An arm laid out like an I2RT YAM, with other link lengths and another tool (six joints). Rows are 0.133 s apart.
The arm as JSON. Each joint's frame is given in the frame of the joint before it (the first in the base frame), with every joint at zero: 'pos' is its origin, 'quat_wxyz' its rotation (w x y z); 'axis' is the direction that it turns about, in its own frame. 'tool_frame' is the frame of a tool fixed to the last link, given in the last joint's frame.
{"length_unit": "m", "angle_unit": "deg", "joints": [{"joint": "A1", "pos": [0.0, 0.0, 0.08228], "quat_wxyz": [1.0, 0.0, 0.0, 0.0], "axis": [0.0, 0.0, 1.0]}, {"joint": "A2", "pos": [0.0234, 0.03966, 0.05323], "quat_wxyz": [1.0, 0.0, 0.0, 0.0], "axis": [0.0, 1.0, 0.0]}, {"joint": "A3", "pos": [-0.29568, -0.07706, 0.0], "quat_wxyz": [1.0, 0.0, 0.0, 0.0], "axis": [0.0, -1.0, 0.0]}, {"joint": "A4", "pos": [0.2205, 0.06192, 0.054], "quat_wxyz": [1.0, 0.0, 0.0, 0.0], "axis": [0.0, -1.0, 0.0]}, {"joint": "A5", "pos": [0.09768, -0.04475, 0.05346], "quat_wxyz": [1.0, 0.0, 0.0, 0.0], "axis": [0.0, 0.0, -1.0]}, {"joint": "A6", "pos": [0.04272, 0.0, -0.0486], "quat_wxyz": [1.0, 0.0, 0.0, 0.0], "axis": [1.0, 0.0, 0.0]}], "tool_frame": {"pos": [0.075, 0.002, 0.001], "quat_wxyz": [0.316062, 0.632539, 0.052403, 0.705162]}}
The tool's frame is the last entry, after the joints.
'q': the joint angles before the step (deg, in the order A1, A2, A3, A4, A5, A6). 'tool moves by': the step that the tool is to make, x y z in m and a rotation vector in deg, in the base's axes. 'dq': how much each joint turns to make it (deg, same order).
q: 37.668 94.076 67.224 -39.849 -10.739 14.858
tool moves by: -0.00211 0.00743 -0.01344 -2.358 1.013 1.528
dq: 1.505 2.521 0.362 -0.187 1.119 -0.488
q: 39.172 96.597 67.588 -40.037 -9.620 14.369
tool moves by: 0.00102 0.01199 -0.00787 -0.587 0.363 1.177
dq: 1.445 2.367 0.995 0.746 0.298 0.177
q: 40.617 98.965 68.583 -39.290 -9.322 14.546
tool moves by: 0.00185 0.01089 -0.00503 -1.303 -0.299 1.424
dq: 1.416 2.241 1.796 -0.255 1.102 -0.414
